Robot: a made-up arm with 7 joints.
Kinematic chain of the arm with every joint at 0, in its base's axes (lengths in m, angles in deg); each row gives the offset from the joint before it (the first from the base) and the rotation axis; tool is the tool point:
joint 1: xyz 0 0.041 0 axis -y
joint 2: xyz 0 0.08 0 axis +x
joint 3: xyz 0 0 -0.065 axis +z
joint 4: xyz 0 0 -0.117 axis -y
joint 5: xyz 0 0 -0.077 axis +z
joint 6: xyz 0 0 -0.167 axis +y
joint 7: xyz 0 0 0 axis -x
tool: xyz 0 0 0
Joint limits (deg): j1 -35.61..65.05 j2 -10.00..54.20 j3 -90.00..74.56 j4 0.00..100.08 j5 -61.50..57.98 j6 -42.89..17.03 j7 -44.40..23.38
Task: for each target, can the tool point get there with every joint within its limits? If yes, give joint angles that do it. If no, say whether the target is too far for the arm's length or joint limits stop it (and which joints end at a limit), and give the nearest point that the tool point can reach.
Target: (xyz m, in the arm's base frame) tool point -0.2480 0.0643 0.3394
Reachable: no: joint limits stop it (at a limit: joint 1, joint 2, joint 4) | nearest point -0.0048 0.3456 0.1633 | short by 0.411 m
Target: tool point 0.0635 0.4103 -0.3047
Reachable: yes | joints 7.50 39.49 48.14 8.20 -2.84 -24.08 14.52
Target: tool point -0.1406 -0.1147 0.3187
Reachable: no: joint limits stop it (at a limit: joint 1, joint 2, joint 4) | nearest point 0.1598 -0.0855 0.0945 | short by 0.376 m
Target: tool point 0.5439 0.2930 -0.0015
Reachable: no: too far | nearest point 0.3867 0.2476 -0.0303 | short by 0.166 m
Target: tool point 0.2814 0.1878 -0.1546
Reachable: yes | joints 21.53 44.55 -31.52 80.35 10.11 -37.35 -29.54
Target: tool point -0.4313 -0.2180 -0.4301
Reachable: no: too far | nearest point -0.2192 -0.0544 -0.3060 | short by 0.295 m
